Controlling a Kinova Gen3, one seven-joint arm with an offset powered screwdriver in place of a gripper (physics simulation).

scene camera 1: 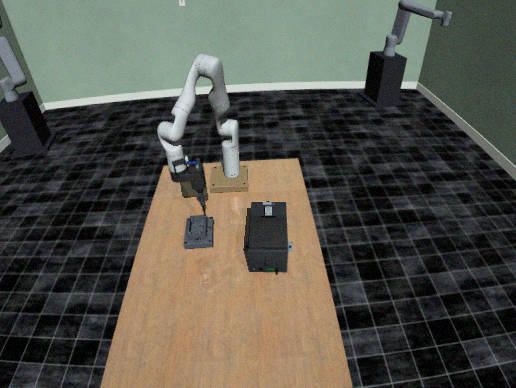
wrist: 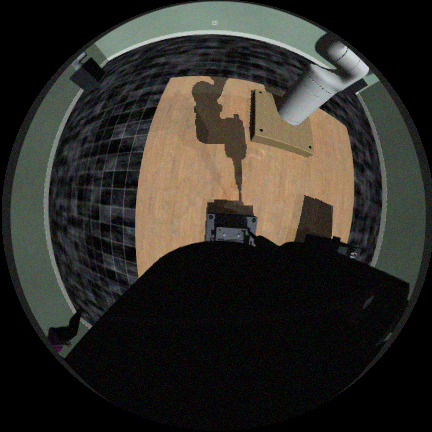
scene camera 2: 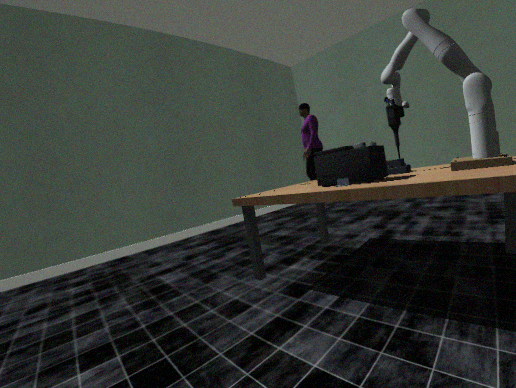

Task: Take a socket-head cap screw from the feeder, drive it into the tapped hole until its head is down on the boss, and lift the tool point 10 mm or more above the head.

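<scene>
My powered screwdriver (scene camera 1: 204, 214) (scene camera 2: 399, 157) (wrist: 251, 233) points down, its thin tip at the back right part of the dark grey fixture block (scene camera 1: 199, 243) (scene camera 2: 398, 168) (wrist: 210, 231). In the wrist view the black tool body hides much of the block. The tip looks at or very near the block's top; the exact gap is too small to tell. No screw can be made out at the tip, and the tapped hole and boss cannot be made out. The black box-shaped feeder (scene camera 1: 267, 235) (scene camera 2: 349, 167) (wrist: 321, 241) stands apart from the block, to its right in scene camera 1.
The arm's base plate (scene camera 1: 228, 184) (scene camera 2: 477, 164) (wrist: 280, 122) is at the back of the wooden table (scene camera 1: 225, 325) (scene camera 2: 425, 187) (wrist: 175, 175). A person in purple (scene camera 2: 310, 131) (wrist: 56, 345) stands beyond the table. Two other arms on black pedestals (scene camera 1: 384, 77) (scene camera 1: 25, 122) stand on the floor behind.
</scene>
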